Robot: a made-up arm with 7 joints. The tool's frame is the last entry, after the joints. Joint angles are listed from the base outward. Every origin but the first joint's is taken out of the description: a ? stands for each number. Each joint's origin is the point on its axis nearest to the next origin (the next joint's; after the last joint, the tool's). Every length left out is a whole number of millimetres.
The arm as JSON. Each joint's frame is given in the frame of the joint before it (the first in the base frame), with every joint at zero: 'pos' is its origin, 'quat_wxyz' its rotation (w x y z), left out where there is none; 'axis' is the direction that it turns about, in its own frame. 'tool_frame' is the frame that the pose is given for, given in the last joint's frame.
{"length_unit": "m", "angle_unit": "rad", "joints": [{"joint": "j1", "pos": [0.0, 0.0, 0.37], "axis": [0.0, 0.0, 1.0]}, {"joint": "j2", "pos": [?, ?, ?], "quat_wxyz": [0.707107, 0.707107, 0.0, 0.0], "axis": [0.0, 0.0, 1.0]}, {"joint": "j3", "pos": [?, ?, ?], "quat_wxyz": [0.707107, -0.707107, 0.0, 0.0], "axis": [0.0, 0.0, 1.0]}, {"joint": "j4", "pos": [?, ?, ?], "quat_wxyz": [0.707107, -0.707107, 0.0, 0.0], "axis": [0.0, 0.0, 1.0]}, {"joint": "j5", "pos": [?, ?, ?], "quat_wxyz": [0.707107, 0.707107, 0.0, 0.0], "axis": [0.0, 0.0, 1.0]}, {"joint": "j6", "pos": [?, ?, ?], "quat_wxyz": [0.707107, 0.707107, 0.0, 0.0], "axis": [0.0, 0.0, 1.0]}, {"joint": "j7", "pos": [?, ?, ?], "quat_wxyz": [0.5, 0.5, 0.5, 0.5], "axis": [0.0, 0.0, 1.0]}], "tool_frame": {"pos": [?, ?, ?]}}
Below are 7 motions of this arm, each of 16 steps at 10 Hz.
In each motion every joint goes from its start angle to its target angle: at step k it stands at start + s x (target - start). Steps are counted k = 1, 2, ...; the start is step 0. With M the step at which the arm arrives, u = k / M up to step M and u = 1 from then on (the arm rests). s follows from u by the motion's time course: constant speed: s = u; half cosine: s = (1 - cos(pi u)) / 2; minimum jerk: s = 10 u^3 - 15 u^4 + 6 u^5.
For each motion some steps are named. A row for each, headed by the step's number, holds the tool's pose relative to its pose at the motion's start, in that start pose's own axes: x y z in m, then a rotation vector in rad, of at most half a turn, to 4 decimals.
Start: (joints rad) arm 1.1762 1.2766 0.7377 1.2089 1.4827 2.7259 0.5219
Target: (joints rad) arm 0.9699 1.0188 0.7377 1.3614 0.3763 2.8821 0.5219
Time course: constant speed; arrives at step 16
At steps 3, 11, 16:
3: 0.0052 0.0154 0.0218 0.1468 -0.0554 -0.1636
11: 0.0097 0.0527 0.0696 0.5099 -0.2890 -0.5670
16: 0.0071 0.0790 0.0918 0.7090 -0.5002 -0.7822

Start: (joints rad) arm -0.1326 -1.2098 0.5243 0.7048 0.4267 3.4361 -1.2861
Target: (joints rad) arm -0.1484 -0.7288 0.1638 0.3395 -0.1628 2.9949 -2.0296
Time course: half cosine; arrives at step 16
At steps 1, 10, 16:
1: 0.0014 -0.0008 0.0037 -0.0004 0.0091 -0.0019
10: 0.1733 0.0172 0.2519 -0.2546 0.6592 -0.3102
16: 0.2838 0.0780 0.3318 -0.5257 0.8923 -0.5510

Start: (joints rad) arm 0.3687 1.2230 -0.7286 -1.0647 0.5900 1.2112 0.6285
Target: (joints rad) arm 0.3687 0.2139 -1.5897 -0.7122 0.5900 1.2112 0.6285
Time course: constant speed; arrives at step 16
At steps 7, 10, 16:
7: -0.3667 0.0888 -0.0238 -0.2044 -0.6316 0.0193
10: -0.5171 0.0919 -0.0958 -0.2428 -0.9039 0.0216
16: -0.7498 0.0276 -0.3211 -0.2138 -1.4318 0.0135

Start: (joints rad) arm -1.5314 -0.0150 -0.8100 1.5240 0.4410 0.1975 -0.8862
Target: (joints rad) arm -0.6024 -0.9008 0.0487 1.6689 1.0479 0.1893 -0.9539
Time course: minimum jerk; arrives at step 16
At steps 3, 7, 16:
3: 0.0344 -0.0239 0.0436 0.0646 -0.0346 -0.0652
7: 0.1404 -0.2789 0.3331 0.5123 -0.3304 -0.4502
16: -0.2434 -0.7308 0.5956 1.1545 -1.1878 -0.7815

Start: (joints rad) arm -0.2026 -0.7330 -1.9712 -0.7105 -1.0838 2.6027 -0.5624
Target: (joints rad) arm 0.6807 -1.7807 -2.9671 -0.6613 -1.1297 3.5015 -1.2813
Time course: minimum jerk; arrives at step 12
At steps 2, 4, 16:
2: 0.0036 0.0117 0.0172 -0.0496 0.0529 -0.0370
4: 0.0168 0.0820 0.0930 -0.2996 0.3039 -0.2571
16: 0.1029 0.5210 0.2193 -1.1058 1.4924 -1.6774

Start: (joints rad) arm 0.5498 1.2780 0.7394 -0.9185 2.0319 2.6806 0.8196
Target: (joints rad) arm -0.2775 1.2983 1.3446 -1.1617 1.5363 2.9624 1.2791
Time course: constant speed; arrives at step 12
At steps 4, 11, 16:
4: 0.0825 0.0286 -0.0828 0.0453 0.1530 0.0779
11: 0.2322 0.0111 -0.2300 0.2629 0.3544 0.0860
16: 0.2530 0.0015 -0.2507 0.3042 0.3679 0.0729

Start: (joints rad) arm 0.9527 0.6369 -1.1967 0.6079 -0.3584 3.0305 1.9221
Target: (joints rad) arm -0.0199 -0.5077 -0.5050 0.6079 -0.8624 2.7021 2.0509
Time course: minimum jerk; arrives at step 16
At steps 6, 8, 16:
6: -0.1835 0.0529 0.0613 -0.1590 -0.3702 0.2120
8: -0.3239 0.0961 0.0197 -0.3734 -0.6502 0.3414
16: -0.4453 0.1589 -0.2847 -1.0716 -1.0932 0.4752

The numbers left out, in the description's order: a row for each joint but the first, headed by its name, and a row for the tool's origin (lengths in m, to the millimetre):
j2: 0.0 -0.051 0.0
j3: 0.0 0.361 0.0
j4: 0.022 0.056 0.0
j5: -0.018 -0.34 0.0
j6: 0.0 -0.098 0.0
j7: 0.015 0.11 0.0
tool: 0.0 0.0 0.0

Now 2 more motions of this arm.
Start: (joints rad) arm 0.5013 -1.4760 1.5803 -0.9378 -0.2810 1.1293 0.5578
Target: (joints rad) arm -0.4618 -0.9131 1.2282 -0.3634 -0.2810 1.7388 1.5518
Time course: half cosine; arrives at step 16
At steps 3, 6, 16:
3: 0.0240 -0.0481 -0.0091 0.0969 0.0538 0.0762
6: 0.0849 -0.1746 -0.0583 0.3759 0.1648 0.2523
16: 0.1507 -0.4754 -0.3748 1.3030 0.1593 0.4560

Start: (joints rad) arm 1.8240 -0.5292 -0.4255 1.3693 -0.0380 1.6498 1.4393
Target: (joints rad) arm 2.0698 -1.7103 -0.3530 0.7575 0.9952 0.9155 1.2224
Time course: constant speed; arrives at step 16
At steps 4, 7, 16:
4: -0.1025 0.0944 0.1092 -0.2749 -0.1431 0.0728
7: -0.1878 0.1899 0.1674 -0.4889 -0.2655 0.1218
16: -0.4285 0.5675 0.1802 -1.1547 -0.6725 0.2837

